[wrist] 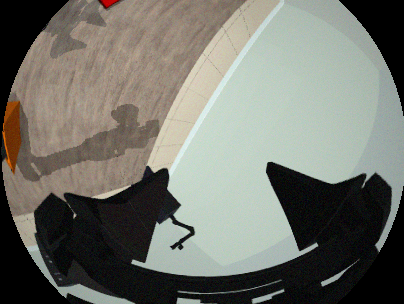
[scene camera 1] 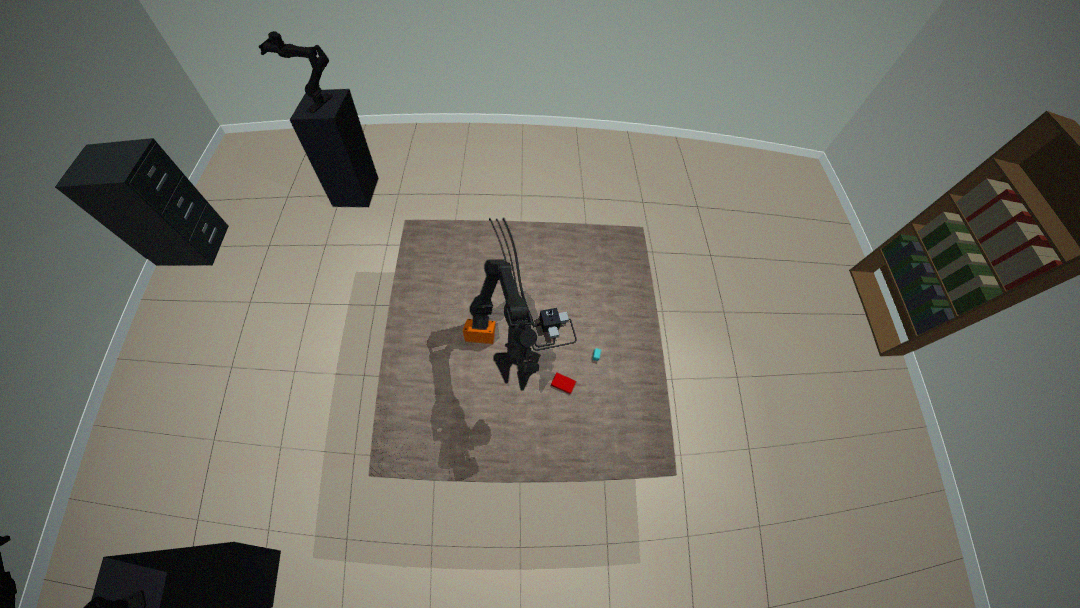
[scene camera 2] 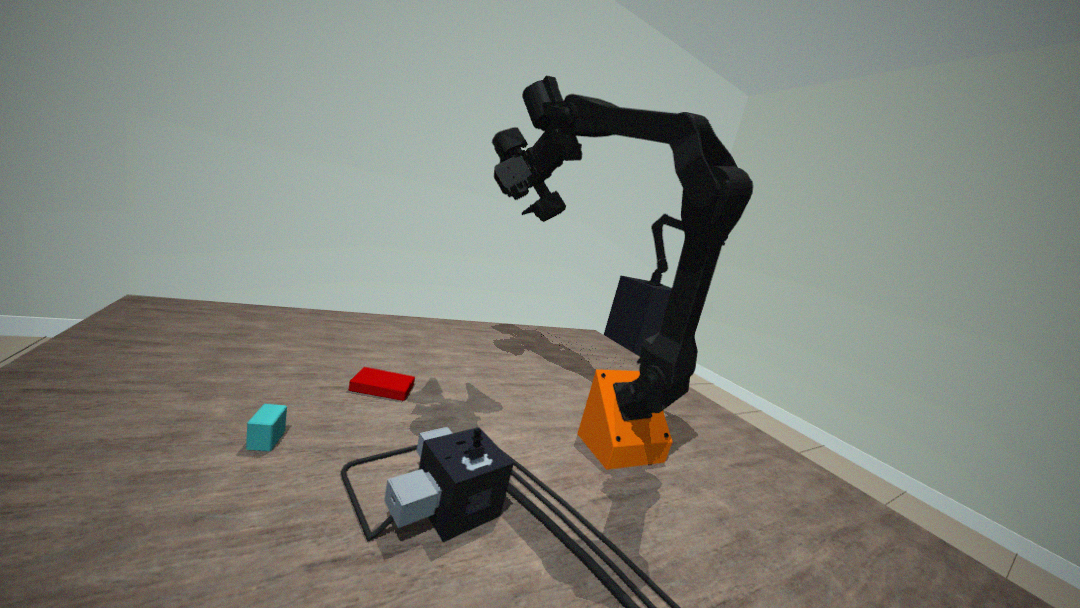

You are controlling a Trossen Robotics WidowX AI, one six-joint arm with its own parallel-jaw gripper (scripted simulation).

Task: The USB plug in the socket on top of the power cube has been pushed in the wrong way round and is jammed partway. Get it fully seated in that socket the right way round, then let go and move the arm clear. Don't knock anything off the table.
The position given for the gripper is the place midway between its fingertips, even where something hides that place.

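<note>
Open and holding nothing, the gripper [scene camera 2: 511, 195] [scene camera 1: 514, 386] [wrist: 218, 170] appears in the scene cameras and in the wrist view. A flat red block [scene camera 2: 371, 381] is in the scene as well. There is also a teal block [scene camera 2: 265, 428], though in the wrist view the teal block is out of frame.
</note>
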